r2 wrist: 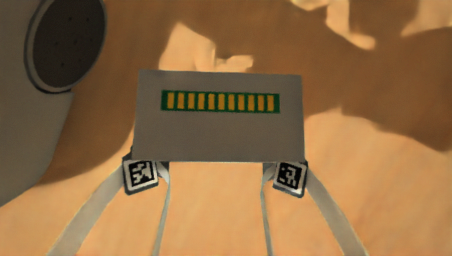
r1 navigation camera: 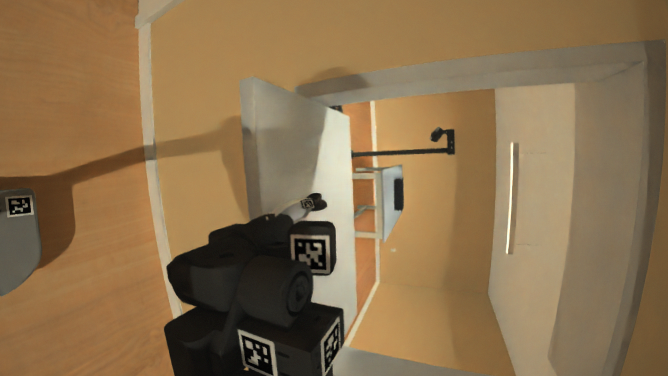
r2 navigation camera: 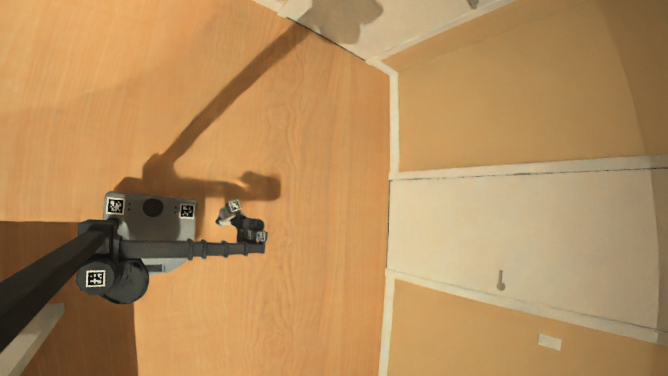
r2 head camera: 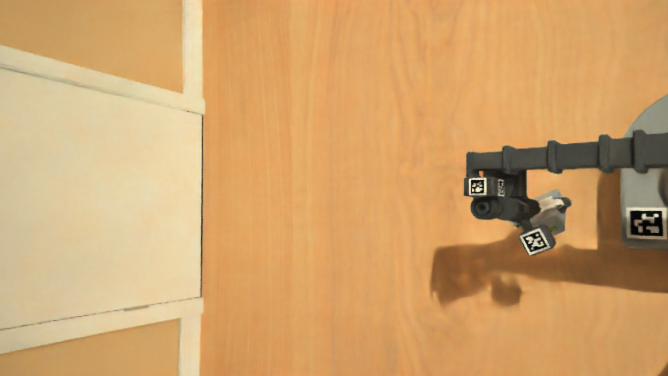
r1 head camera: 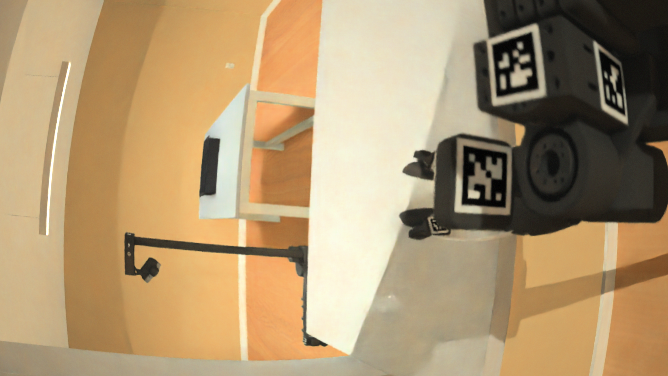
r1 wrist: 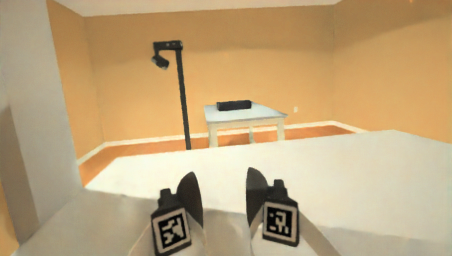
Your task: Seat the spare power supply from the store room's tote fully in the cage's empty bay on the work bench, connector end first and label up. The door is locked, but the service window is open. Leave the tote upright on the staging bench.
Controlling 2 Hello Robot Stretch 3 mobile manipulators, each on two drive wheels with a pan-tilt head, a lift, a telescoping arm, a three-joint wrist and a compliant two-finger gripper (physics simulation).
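The spare power supply (r2 head camera: 560, 221) (r2 navigation camera: 231, 213) (r2 wrist: 218, 137) is a grey block; its green and gold connector faces the r2 wrist camera. My r2 gripper (r2 wrist: 216, 167) is shut on it, holding it above the floor beside r2's base. My r1 gripper (r1 head camera: 406, 194) (r1 wrist: 223, 192) is open and empty over the white sill (r1 head camera: 360, 125) (r1 navigation camera: 290, 150) (r1 wrist: 310, 172) of the open service window. Beyond it, a dark box that looks like the tote (r1 head camera: 210, 166) (r1 navigation camera: 398, 195) (r1 wrist: 234, 105) stands upright on the staging bench (r1 head camera: 227, 175) (r1 wrist: 250, 116). The cage and work bench do not show.
r2's mast (r1 head camera: 215, 247) (r1 navigation camera: 400, 152) (r1 wrist: 183, 95) stands beyond the sill, left of the bench in the r1 wrist view. r2's base (r2 head camera: 645, 185) (r2 navigation camera: 165, 227) is near its gripper. A closed white door (r2 head camera: 100, 200) (r2 navigation camera: 520, 225) is in the wall ahead of r2's arm.
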